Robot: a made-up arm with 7 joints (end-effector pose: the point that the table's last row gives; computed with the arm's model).
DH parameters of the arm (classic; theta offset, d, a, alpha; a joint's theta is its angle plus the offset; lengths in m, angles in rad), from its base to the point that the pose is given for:
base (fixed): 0 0.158 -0.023 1.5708
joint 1: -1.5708 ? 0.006 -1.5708
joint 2: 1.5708 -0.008 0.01 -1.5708
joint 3: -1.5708 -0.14 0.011 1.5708
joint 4: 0 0.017 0.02 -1.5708
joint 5: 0 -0.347 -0.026 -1.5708
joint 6: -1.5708 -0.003 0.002 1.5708
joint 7: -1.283 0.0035 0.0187 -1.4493
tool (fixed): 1.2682 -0.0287 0 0
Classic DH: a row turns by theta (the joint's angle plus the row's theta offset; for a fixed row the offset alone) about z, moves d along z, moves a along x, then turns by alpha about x.
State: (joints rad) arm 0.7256 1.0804 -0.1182 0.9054 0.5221 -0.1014 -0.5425
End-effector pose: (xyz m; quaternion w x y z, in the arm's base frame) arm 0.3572 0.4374 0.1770 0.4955 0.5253 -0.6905 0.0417
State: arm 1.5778 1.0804 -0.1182 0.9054 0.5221 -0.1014 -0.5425
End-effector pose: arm 0.2130 0.4374 0.4567 0.1658 0.4611 -0.8336 0.2551
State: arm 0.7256 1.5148 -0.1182 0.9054 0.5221 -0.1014 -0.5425
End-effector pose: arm 0.2613 0.5080 0.2852 0.3932 0.6916 -0.6059 0.0002
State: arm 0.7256 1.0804 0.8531 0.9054 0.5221 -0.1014 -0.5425
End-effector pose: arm 0.1383 0.5719 0.3194 0.2236 0.4887 -0.7222 0.4354
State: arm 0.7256 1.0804 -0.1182 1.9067 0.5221 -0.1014 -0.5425
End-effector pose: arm 0.2881 0.1185 0.3339 0.1700 0.3256 -0.9118 -0.1834
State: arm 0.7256 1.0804 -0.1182 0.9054 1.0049 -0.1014 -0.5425
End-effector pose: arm 0.3621 0.4268 0.1824 0.5052 0.3670 -0.7517 0.2123
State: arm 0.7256 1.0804 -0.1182 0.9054 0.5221 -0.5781 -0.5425
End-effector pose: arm 0.3530 0.4297 0.1882 0.2905 0.5158 -0.8059 0.0081
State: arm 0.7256 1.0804 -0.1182 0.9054 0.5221 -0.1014 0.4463
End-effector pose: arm 0.3500 0.4097 0.1621 0.5730 0.2058 -0.7263 -0.3190
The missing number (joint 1, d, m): -0.145
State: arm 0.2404 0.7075 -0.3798 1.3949 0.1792 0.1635 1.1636
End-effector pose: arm 0.3155 0.1461 -0.0280 0.5580 -0.3705 -0.3625 -0.6480
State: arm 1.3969 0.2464 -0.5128 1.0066 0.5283 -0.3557 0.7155
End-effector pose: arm 0.3676 0.0300 0.3248 0.0495 -0.1126 -0.8251 -0.5515
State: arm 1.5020 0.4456 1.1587 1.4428 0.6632 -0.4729 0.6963
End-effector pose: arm 0.0087 0.4961 0.3485 0.3886 -0.3365 0.8469 -0.1363
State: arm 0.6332 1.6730 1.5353 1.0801 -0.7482 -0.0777 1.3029
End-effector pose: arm -0.1946 0.4255 0.4310 0.5748 0.6390 -0.4643 -0.2140
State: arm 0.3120 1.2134 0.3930 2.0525 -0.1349 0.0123 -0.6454
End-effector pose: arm 0.2493 0.1609 0.3699 0.0025 0.6634 -0.7116 -0.2313
